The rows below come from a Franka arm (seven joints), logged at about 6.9 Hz.
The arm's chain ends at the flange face. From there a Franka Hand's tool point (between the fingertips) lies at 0.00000 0.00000 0.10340 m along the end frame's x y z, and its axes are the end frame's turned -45 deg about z.
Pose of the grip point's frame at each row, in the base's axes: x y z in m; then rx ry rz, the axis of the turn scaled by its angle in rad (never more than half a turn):
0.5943 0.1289 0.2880 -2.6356 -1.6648 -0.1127
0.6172 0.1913 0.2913 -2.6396 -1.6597 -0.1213
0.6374 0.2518 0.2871 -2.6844 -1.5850 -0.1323
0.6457 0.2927 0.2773 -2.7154 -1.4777 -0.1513
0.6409 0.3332 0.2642 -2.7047 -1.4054 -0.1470
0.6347 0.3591 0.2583 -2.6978 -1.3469 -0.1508
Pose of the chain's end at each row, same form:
0.5892 0.1230 0.3911 -3.0472 -0.5252 -0.0901
0.6116 0.1852 0.3944 -3.0468 -0.5186 -0.0985
0.6310 0.2454 0.3901 -3.0570 -0.4329 -0.1084
0.6391 0.2837 0.3801 -3.0422 -0.3227 -0.1111
0.6364 0.3204 0.3667 -3.0091 -0.2610 -0.0825
0.6311 0.3432 0.3604 -2.9820 -0.2101 -0.0679

